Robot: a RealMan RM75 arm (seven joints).
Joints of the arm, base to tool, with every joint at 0 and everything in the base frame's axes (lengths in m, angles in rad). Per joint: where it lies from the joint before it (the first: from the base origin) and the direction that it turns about. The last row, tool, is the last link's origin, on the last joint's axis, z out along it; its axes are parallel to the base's.
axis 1: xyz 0 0 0.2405 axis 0 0 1
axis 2: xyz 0 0 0 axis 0 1 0
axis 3: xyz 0 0 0.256 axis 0 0 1
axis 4: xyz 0 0 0 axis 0 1 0
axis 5: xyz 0 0 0.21 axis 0 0 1
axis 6: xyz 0 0 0 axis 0 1 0
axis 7: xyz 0 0 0.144 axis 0 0 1
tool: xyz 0 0 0
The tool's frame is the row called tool.
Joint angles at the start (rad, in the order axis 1, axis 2, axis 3, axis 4, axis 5, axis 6, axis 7):
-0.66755 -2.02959 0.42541 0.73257 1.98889 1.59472 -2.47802
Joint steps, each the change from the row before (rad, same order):
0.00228 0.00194 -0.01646 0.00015 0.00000 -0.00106 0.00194
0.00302 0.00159 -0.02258 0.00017 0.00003 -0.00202 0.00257
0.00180 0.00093 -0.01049 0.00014 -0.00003 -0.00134 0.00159
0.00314 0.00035 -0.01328 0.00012 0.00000 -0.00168 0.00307
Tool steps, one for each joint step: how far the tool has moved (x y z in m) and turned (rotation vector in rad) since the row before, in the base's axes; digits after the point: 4 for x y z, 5 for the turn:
-0.0025 0.0001 0.0032 0.01457 -0.00620 0.00885
-0.0033 0.0000 0.0040 0.01964 -0.00915 0.01253
-0.0017 -0.0001 0.0019 0.00977 -0.00373 0.00621
-0.0024 -0.0004 0.0021 0.01231 -0.00475 0.00805

